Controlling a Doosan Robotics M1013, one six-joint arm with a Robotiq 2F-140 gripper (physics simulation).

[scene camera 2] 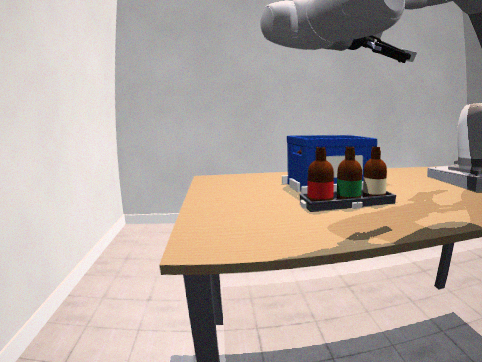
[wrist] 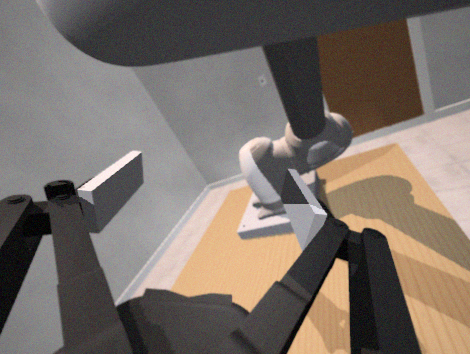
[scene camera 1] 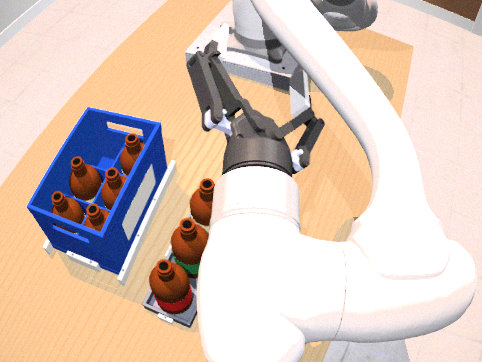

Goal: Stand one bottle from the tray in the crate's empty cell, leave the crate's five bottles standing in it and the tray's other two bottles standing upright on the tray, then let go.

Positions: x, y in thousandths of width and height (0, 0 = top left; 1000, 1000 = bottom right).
Labels:
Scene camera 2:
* gripper: 823, 126
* cream-label bottle: 779, 471
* green-label bottle: 725, 479
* red-label bottle: 665, 518
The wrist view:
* gripper: 456, 496
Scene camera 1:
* gripper: 540, 148
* cream-label bottle: 418, 557
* green-label bottle: 391, 667
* red-label bottle: 352, 780
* cream-label bottle: 175, 501
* cream-label bottle: 136, 573

